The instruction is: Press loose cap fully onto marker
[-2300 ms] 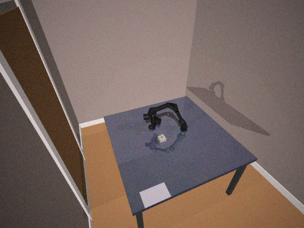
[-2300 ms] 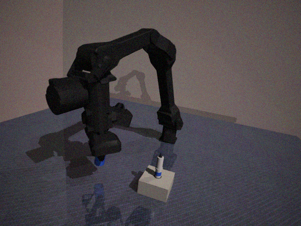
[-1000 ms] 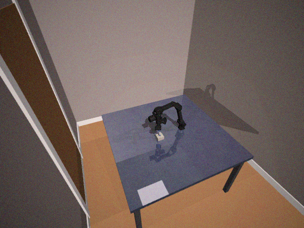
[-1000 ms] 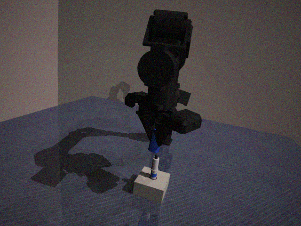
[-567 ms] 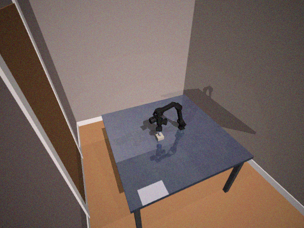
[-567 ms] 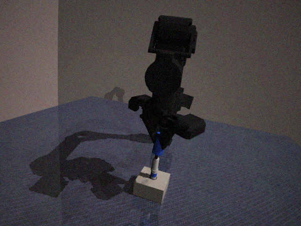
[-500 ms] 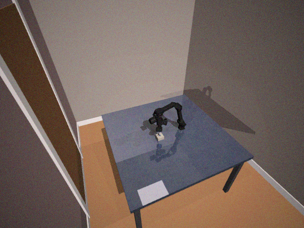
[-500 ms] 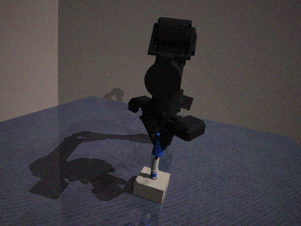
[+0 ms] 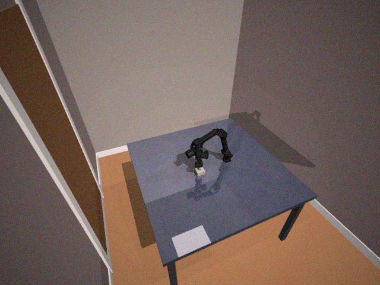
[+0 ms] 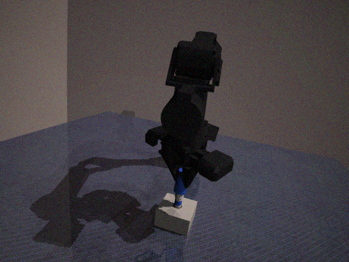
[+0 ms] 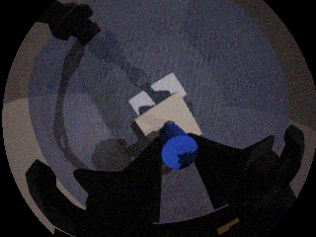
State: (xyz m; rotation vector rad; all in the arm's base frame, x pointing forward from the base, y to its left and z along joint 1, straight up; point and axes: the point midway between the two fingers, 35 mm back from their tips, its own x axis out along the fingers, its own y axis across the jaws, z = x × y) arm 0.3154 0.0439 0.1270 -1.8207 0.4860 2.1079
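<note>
The white marker is 10 mm below my gripper tip. Also, from my gripper tip: blue cap 10 mm above; then white holder block 70 mm below.
</note>
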